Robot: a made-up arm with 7 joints. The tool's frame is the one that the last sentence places.
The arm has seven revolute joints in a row. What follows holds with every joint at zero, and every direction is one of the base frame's.
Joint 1 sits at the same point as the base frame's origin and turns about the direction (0.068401, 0.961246, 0.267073).
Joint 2 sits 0.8 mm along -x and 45.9 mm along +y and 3.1 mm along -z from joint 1 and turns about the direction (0.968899, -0.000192, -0.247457).
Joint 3 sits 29.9 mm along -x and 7.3 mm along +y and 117.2 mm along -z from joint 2 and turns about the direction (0.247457, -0.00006, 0.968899).
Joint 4 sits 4.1 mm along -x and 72.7 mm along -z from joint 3 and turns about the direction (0.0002, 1, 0.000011).
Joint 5 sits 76.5 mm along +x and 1.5 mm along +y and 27.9 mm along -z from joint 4 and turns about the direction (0.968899, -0.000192, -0.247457).
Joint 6 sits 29.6 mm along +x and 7.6 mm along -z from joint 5 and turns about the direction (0.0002, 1, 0.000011).
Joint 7 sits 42.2 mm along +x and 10.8 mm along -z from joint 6 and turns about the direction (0.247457, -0.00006, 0.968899).
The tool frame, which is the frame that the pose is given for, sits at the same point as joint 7; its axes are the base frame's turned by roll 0, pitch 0.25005 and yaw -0.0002 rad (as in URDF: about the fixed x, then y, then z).
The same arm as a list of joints. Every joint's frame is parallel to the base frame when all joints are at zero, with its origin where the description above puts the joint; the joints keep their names.
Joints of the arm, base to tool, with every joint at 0 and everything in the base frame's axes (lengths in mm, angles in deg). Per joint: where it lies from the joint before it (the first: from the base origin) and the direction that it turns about. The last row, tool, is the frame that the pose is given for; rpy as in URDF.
joint 1: axis 0.068403 0.961235 0.26711 origin 0 0 0
joint 2: axis 0.968889 -0.0002 -0.247497 origin -0.8 45.9 -3.1
joint 3: axis 0.247497 -0.0001 0.968889 origin -29.9 7.3 -117.2
joint 4: axis 0.0002 1 0 origin -4.1 0 -72.7
joint 5: axis 0.968889 -0.0002 -0.247497 origin 76.5 1.5 -27.9
joint 6: axis 0.0002 1 0 origin 29.6 0 -7.6
joint 7: axis 0.247497 -0.0001 0.968889 origin 42.2 0 -10.8
tool: origin 0 0 0 rpy 0 14.33 -0.01

